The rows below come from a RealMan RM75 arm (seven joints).
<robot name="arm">
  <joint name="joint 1" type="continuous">
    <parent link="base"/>
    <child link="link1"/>
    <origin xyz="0 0 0.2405" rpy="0 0 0"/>
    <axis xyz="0 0 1"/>
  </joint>
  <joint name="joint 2" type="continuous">
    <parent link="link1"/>
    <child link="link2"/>
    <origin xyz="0 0 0" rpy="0 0 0"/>
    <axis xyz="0 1 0"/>
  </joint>
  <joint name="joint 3" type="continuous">
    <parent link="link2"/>
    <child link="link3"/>
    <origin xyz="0 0 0.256" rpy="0 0 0"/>
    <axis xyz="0 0 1"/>
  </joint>
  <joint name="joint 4" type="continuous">
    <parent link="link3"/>
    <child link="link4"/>
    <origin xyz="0 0 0" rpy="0 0 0"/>
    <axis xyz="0 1 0"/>
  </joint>
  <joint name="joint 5" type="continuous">
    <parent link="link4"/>
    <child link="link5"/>
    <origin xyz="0 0 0.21" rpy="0 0 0"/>
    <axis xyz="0 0 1"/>
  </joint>
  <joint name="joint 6" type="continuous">
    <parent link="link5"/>
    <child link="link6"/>
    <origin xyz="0 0 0" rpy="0 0 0"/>
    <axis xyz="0 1 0"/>
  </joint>
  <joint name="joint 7" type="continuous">
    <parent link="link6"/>
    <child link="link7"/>
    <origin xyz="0 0 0.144" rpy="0 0 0"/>
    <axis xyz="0 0 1"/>
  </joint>
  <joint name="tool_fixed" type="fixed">
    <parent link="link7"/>
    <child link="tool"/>
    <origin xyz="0 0 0" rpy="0 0 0"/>
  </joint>
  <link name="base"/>
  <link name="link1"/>
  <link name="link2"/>
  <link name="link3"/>
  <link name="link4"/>
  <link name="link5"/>
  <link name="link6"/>
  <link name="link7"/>
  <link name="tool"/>
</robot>
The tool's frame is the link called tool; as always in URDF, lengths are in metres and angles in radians. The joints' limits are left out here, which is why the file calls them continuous.
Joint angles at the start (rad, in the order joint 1, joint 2, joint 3, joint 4, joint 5, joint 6, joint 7): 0.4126 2.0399 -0.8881 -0.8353 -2.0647 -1.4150 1.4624
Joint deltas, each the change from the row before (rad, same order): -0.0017 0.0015 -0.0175 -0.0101 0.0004 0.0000 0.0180; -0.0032 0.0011 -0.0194 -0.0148 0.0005 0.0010 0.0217; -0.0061 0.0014 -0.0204 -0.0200 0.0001 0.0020 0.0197; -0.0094 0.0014 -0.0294 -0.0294 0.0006 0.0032 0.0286; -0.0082 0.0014 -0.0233 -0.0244 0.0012 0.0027 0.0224; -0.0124 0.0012 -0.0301 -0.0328 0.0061 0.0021 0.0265; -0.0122 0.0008 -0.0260 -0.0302 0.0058 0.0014 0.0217; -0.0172 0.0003 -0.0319 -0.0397 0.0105 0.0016 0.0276; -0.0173 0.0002 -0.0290 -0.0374 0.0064 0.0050 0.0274; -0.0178 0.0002 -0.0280 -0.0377 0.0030 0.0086 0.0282; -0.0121 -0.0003 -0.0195 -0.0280 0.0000 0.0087 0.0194; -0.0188 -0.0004 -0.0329 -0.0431 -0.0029 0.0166 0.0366; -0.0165 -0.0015 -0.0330 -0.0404 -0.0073 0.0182 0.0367; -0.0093 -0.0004 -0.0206 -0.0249 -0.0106 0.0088 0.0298
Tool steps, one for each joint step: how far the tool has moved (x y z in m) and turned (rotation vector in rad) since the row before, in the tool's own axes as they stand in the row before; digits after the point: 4 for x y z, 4 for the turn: -0.0014 0.0016 0.0017 -0.0081 0.0077 0.0035; -0.0017 0.0013 0.0012 -0.0055 0.0088 0.0035; -0.0016 0.0013 0.0005 -0.0022 0.0096 -0.0009; -0.0024 0.0018 0.0006 -0.0022 0.0133 -0.0013; -0.0020 0.0016 0.0005 -0.0013 0.0091 -0.0014; -0.0029 0.0025 0.0002 -0.0022 0.0072 -0.0032; -0.0025 0.0025 -0.0001 -0.0016 0.0053 -0.0043; -0.0034 0.0033 -0.0007 -0.0011 0.0029 -0.0042; -0.0025 0.0029 -0.0007 0.0027 0.0047 -0.0017; -0.0022 0.0026 -0.0008 0.0067 0.0061 -0.0009; -0.0019 0.0014 -0.0007 0.0081 0.0050 -0.0032; -0.0028 0.0024 -0.0005 0.0133 0.0096 -0.0001; -0.0028 0.0022 -0.0002 0.0141 0.0120 -0.0013; -0.0014 0.0018 0.0002 0.0069 0.0120 0.0042
